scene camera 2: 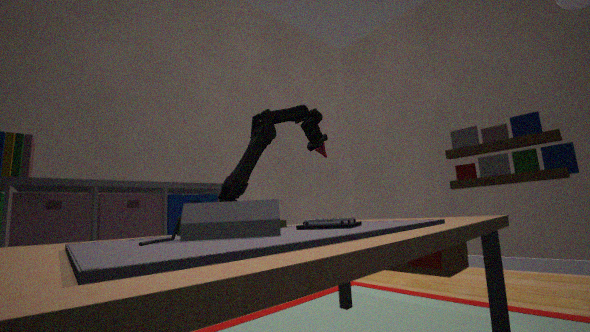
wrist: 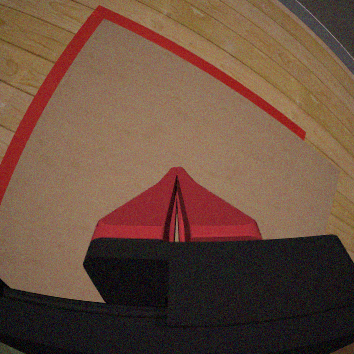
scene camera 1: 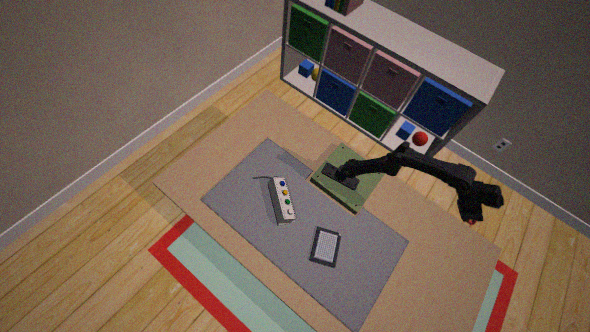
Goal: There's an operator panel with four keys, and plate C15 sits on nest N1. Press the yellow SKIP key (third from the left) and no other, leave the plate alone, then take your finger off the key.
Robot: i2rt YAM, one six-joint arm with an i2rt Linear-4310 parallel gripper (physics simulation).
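Places are measured from the arm's base along level axes (x ahead, y left, z up), in centimetres.
Where they show: gripper, fingertip midpoint: (scene camera 2: 326,156) (wrist: 176,175) (scene camera 1: 472,224); arm's base, origin of the base link: (scene camera 1: 340,176).
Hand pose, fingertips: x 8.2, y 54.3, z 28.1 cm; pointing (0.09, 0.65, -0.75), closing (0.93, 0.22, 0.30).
Each offset is from my fingertips to the centre of the thing. "*": to the spot under its first point. Level surfaces: height alone.
The operator panel @(dx +19.5, dy -74.2, dz -27.1 cm) (scene camera 1: 278,201) (scene camera 2: 230,227) is a pale box on the grey mat @(dz -31.2 cm) (scene camera 1: 240,185). Its keys are blue @(dx +12.5, dy -77.8, dz -24.9 cm) (scene camera 1: 282,183), yellow @(dx +16.1, dy -74.3, dz -24.9 cm) (scene camera 1: 285,192), green @(dx +19.7, dy -70.8, dz -24.9 cm) (scene camera 1: 287,202) and white @(dx +23.3, dy -67.4, dz -24.9 cm) (scene camera 1: 290,212), in a row; scene camera 2 does not show them. The white plate @(dx +27.8, dy -45.1, dz -29.4 cm) (scene camera 1: 326,246) lies on the dark nest @(dx +27.8, dy -45.1, dz -30.2 cm) (scene camera 1: 322,263) (scene camera 2: 327,226), apart from the panel. My gripper (scene camera 1: 471,221) (scene camera 2: 326,156) (wrist: 176,175) is shut and empty, red fingertips together. It hangs high above the bare table at the right in scene camera 1, far from panel and plate, pointing down.
My arm's base stands on a green board (scene camera 1: 370,189) behind the mat. A thin cable @(* dx +12.4, dy -89.5, dz -30.7 cm) (scene camera 1: 262,177) (scene camera 2: 157,241) leaves the panel. A cube shelf (scene camera 1: 415,40) stands behind the table (scene camera 1: 200,205) (scene camera 2: 400,244) (wrist: 125,110). The table's edge shows in the wrist view.
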